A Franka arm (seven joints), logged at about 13 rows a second.
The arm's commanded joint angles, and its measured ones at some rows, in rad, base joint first. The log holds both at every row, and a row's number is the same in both.
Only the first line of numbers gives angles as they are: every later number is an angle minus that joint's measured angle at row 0.
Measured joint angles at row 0:
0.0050, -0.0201, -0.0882, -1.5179, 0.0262, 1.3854, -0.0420
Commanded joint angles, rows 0 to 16:
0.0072, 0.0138, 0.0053, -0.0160, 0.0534, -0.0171, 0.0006
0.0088, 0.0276, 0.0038, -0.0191, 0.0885, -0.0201, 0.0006
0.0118, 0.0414, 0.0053, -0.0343, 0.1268, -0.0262, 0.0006
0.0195, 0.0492, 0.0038, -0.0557, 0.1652, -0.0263, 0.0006
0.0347, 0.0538, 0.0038, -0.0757, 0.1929, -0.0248, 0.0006
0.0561, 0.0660, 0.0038, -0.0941, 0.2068, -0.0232, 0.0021
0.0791, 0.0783, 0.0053, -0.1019, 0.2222, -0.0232, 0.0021
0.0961, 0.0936, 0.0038, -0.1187, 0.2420, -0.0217, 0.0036
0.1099, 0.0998, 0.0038, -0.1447, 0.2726, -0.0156, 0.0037
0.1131, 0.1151, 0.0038, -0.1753, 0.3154, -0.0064, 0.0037
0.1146, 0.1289, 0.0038, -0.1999, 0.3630, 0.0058, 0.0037
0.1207, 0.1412, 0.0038, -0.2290, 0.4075, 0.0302, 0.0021
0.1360, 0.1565, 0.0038, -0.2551, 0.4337, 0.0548, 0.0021
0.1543, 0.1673, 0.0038, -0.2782, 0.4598, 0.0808, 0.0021
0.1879, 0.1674, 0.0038, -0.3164, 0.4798, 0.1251, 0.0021
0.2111, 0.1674, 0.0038, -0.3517, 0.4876, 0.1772, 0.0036
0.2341, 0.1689, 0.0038, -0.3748, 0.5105, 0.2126, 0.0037
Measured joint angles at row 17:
0.1904, 0.1882, 0.0124, -0.3166, 0.4679, 0.1557, 0.0005
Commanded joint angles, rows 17 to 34:
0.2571, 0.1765, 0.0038, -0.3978, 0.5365, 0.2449, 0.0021
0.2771, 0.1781, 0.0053, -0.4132, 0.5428, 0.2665, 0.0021
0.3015, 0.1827, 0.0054, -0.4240, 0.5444, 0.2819, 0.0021
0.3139, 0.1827, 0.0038, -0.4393, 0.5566, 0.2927, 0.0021
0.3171, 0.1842, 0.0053, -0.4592, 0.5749, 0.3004, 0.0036
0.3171, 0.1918, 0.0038, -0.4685, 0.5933, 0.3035, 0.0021
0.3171, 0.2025, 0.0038, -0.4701, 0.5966, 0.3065, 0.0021
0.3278, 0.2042, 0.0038, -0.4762, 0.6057, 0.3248, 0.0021
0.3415, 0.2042, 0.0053, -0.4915, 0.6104, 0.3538, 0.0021
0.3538, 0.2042, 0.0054, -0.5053, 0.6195, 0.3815, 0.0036
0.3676, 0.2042, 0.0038, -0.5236, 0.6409, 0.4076, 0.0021
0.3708, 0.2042, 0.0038, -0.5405, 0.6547, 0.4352, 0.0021
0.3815, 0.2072, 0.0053, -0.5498, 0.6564, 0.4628, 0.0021
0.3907, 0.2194, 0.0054, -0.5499, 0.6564, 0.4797, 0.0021
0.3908, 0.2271, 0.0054, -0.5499, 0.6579, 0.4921, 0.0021
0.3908, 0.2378, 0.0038, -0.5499, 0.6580, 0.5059, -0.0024
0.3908, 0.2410, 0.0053, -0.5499, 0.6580, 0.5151, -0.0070
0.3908, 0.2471, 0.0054, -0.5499, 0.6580, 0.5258, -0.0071
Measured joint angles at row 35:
0.3827, 0.2394, 0.0127, -0.5431, 0.6274, 0.5019, 0.0027
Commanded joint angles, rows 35 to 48:
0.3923, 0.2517, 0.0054, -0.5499, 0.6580, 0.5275, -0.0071
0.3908, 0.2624, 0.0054, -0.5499, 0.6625, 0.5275, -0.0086
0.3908, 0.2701, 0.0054, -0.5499, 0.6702, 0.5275, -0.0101
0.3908, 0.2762, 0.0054, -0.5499, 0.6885, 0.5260, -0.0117
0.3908, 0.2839, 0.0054, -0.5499, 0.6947, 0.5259, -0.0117
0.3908, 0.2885, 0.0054, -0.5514, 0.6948, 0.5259, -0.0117
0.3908, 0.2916, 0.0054, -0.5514, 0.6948, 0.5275, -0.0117
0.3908, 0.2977, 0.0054, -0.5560, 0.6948, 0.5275, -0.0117
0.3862, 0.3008, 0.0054, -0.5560, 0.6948, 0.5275, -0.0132
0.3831, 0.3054, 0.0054, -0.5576, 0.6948, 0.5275, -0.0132
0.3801, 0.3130, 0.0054, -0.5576, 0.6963, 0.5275, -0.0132
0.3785, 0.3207, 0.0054, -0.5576, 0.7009, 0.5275, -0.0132
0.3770, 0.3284, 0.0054, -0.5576, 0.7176, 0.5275, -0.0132
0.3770, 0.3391, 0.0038, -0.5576, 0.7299, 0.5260, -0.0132
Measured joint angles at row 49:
0.3813, 0.3194, 0.0055, -0.5452, 0.6858, 0.5177, 0.0020
